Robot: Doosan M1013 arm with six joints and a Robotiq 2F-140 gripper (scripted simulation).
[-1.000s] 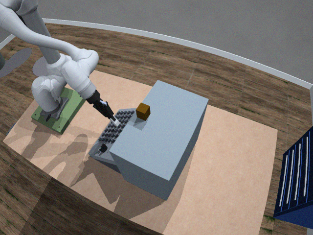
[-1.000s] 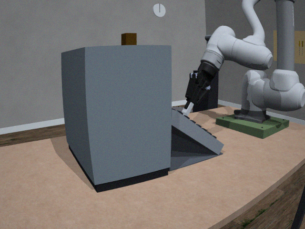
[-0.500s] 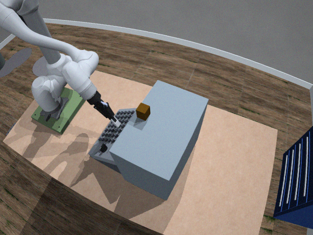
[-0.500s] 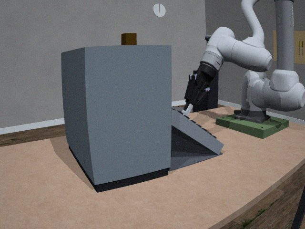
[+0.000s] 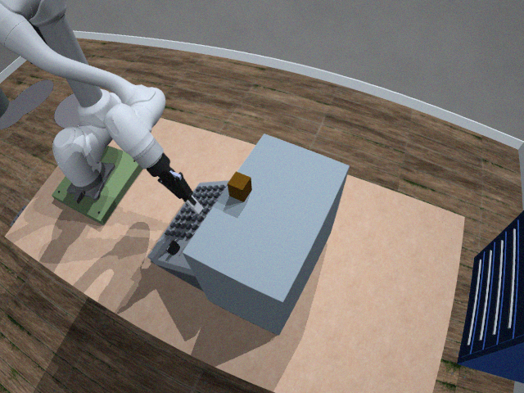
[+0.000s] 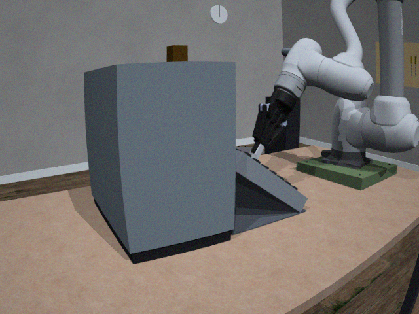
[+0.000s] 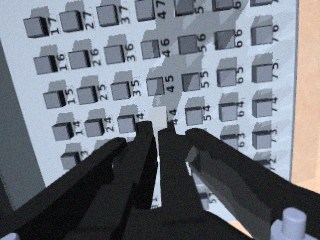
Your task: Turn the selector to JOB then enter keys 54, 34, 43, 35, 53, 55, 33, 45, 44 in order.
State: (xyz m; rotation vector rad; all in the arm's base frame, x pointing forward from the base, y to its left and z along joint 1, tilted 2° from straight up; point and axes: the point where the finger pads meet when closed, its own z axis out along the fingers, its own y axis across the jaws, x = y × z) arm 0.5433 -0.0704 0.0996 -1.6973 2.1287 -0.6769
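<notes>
Right now my hand is 3 cm to the right of the key, 3 cm short of it and 3 cm above it. Round my hand: black selector knob: 16 cm to the right, 2 cm below, 2 cm behind.
</notes>
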